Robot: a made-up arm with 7 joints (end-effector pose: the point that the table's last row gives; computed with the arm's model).
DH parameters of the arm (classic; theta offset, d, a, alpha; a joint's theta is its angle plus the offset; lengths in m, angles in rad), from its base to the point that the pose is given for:
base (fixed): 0 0 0 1.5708
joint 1: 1.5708 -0.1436 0 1.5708
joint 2: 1.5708 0 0 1.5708
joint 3: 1.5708 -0.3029 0 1.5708
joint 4: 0 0 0 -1.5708
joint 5: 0 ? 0 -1.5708
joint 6: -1.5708 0 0 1.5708
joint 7: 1.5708 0 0 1.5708
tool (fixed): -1.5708 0 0 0
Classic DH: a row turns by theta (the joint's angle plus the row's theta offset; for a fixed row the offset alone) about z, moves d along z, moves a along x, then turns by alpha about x.
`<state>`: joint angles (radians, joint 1 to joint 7).
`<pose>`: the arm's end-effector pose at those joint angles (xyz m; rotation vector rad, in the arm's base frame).
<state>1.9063 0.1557 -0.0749 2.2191 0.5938 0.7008 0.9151</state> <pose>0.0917 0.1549 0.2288 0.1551 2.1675 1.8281</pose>
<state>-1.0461 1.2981 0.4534 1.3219 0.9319 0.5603 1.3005</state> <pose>0.1007 0.5175 -0.1770 -0.7780 -0.1873 -0.1955</pose>
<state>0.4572 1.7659 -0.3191 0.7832 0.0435 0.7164 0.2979</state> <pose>0.1229 0.6133 0.1051 1.4266 -0.1423 0.1085</pose>
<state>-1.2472 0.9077 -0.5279 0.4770 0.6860 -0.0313 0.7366</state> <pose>-0.3089 0.5127 -0.2014 -0.2048 0.8380 -0.1060</pose>
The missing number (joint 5, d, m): -0.2338
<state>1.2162 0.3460 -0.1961 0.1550 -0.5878 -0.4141 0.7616</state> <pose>0.4855 0.3181 -0.1420 0.1362 -1.1419 -1.1562</pose>
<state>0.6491 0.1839 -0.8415 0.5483 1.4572 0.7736 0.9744</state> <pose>0.3733 0.1461 -0.3576 -1.5908 -0.2670 0.1286</pose>
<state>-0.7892 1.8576 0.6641 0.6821 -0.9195 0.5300 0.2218</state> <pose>0.2409 0.5825 0.0755 2.0374 0.5815 -0.8800</pose>
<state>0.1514 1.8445 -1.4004 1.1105 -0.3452 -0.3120 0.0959</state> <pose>0.0485 0.5910 -0.0824 0.4307 0.3487 -1.7895</pose>
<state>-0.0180 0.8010 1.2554 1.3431 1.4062 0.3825 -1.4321</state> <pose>0.0690 0.5497 -0.0933 0.5146 -0.8304 2.3226</pose>
